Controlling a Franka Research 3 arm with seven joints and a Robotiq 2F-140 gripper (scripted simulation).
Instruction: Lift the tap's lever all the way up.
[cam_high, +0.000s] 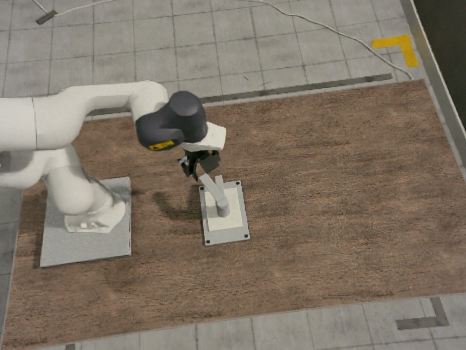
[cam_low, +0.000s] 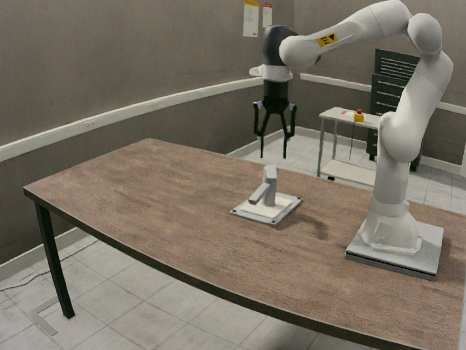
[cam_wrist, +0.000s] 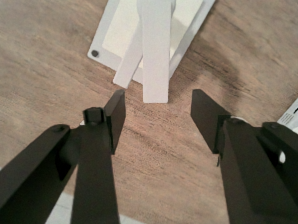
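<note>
The lever is 20 mm ahead of my hand, 30 mm to the right of it and 100 mm below it. The rest, counted from my hand: white tap 30 mm ahead, 60 mm to the right, 140 mm below.
</note>
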